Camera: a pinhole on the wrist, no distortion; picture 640 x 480 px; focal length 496.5 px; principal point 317.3 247.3 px. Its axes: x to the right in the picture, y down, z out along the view. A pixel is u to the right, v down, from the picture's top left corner.
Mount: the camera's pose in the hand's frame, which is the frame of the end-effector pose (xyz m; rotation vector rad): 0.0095 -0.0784 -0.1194 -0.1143 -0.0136 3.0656
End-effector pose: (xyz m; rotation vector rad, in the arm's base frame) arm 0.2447 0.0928 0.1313 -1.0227 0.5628 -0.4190
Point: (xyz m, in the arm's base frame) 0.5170 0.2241 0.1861
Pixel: 142.8 91.3
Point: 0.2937 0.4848 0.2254
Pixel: 526.7 67.4
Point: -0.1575 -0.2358 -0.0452
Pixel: behind the camera
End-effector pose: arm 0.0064 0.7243 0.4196 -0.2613 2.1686 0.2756
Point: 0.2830 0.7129 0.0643
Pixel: 157.2 277.8
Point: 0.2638 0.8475 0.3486
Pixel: 424.6 109.5
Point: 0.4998 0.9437 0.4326
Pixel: 563.4 135.8
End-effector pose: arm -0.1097 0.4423 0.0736 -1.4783 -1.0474 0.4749
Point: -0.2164 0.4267 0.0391
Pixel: 499.1 81.2
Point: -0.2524 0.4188 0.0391
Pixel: 525.6 129.9
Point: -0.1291 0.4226 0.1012
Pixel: 410.2 67.4
